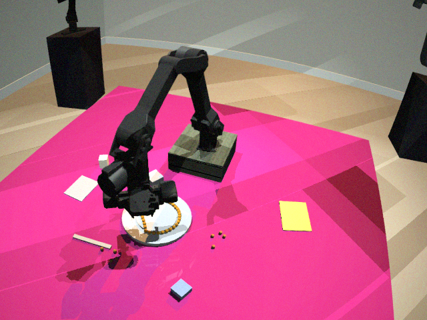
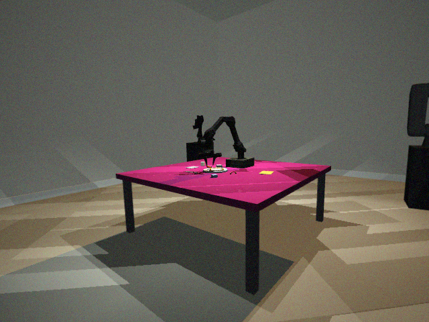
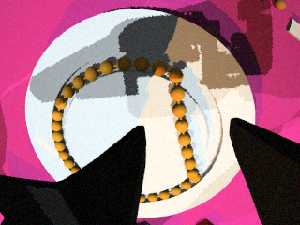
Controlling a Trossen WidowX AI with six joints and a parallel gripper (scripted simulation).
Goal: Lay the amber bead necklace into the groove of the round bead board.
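My gripper tip is now 4 cm past the round bead board, 4 cm above it and 2 cm to the right of it. From my gripper tip the other things lie so: white block 20 cm behind, 4 cm below, 3 cm to the right; red-handled tool 18 cm behind, 13 cm to the right, 4 cm below; white strip 13 cm to the right, 9 cm ahead, 5 cm below.
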